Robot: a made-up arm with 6 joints.
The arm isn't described. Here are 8 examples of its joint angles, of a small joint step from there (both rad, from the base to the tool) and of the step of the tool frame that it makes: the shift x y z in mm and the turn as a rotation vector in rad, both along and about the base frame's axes.
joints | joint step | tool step
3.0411 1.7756 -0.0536 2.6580 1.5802 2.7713 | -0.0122 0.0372 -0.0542 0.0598 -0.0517 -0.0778 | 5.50 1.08 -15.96 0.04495 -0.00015 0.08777
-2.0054 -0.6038 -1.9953 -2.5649 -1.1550 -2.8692 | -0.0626 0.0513 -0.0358 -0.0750 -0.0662 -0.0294 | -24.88 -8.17 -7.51 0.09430 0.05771 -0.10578
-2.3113 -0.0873 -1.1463 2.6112 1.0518 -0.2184 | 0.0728 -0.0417 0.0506 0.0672 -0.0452 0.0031 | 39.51 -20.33 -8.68 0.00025 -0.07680 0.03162
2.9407 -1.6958 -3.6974 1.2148 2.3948 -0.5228 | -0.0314 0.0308 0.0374 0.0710 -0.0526 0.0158 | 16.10 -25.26 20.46 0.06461 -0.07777 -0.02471
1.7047 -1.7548 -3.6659 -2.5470 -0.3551 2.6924 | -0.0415 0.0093 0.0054 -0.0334 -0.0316 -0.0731 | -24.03 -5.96 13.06 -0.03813 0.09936 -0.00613
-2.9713 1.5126 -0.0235 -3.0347 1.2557 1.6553 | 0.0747 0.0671 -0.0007 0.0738 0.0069 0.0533 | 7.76 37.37 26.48 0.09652 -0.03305 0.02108
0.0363 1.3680 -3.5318 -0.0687 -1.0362 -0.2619 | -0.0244 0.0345 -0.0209 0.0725 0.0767 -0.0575 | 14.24 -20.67 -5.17 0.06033 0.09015 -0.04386
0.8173 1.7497 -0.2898 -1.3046 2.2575 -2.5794 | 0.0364 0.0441 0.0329 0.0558 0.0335 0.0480 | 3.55 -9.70 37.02 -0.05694 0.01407 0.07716
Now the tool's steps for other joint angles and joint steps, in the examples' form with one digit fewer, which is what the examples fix.
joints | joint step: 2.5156 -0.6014 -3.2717 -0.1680 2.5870 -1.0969 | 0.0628 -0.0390 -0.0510 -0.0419 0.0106 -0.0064
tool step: 47.7 5.5 -35.6 0.0238 0.0792 0.0359
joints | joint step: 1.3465 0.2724 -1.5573 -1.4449 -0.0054 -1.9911 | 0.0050 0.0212 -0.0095 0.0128 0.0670 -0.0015
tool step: 4.6 6.8 -10.7 -0.0219 -0.0036 -0.0619
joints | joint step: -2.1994 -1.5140 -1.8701 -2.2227 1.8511 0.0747 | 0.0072 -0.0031 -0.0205 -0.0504 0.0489 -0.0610
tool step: 7.5 13.6 -15.1 -0.0541 -0.0599 -0.0051
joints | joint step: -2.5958 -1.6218 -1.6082 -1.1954 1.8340 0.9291 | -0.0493 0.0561 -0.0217 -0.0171 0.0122 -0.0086
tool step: -5.1 -20.0 14.2 0.0150 -0.0451 -0.0635
